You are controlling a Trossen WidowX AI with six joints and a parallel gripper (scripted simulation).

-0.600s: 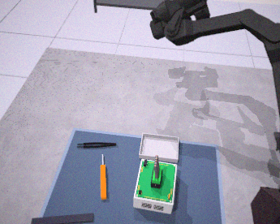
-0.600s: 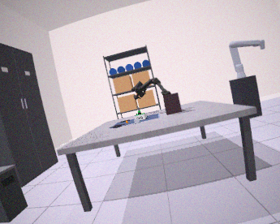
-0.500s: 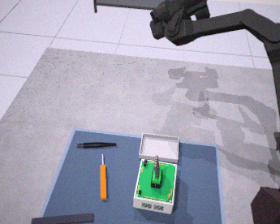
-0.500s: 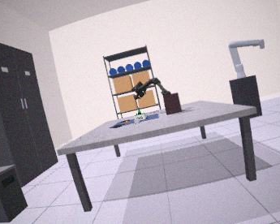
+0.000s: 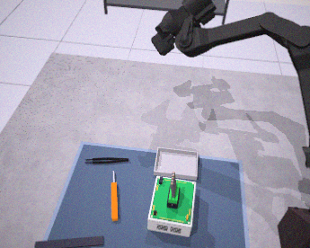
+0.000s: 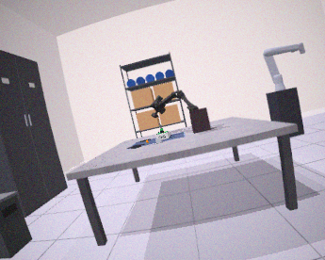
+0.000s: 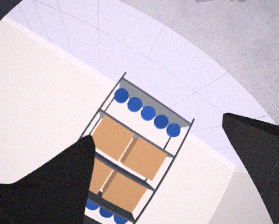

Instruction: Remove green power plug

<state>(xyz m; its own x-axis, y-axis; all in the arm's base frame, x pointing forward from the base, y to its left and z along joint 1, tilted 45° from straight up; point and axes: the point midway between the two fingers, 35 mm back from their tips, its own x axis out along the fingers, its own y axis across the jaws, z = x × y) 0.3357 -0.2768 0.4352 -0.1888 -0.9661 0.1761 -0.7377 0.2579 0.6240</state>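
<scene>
Right now the green power plug is 1 cm behind my gripper tip, 50 cm to the left of it and 13 cm below it. The rest, counted from my gripper tip: blue mat: 4 cm ahead, 50 cm to the left, 21 cm below; then dark bar: 21 cm ahead, 61 cm to the left, 21 cm below.
</scene>
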